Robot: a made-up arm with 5 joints.
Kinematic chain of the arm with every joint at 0, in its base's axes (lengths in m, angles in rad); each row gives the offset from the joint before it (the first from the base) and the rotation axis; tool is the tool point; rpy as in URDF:
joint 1: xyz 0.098 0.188 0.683 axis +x
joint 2: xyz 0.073 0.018 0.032 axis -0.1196 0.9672 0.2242
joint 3: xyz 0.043 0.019 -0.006 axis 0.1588 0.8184 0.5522
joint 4: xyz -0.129 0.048 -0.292 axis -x
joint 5: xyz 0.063 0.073 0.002 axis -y
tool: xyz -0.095 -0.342 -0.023 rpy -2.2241 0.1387 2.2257
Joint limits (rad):
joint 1: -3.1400..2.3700
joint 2: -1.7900..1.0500
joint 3: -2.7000..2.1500
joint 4: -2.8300..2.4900
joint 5: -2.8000..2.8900
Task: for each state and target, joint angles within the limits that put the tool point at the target. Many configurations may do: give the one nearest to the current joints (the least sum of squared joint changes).
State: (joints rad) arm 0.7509 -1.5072 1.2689 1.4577 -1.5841
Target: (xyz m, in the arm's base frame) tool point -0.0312 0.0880 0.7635
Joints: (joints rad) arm 1.2222 -1.1230 2.0037 1.8211 -1.2360
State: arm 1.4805 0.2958 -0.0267 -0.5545 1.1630
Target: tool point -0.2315 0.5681 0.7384
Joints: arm 1.7564 0.6154 0.1190 -1.1270 1.1336
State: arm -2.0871 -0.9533 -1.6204 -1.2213 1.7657
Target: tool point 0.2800 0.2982 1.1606
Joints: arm -1.6089 -1.0662 -2.0922 -0.5382 2.0307
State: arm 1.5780 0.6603 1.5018 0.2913 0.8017
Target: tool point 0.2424 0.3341 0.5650
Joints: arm 2.2644 0.6384 2.1500 0.9563 0.3048
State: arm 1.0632 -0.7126 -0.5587 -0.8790 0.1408
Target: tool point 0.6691 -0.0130 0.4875
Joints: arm 1.0044 -1.1829 -1.1644 -0.9190 0.2236
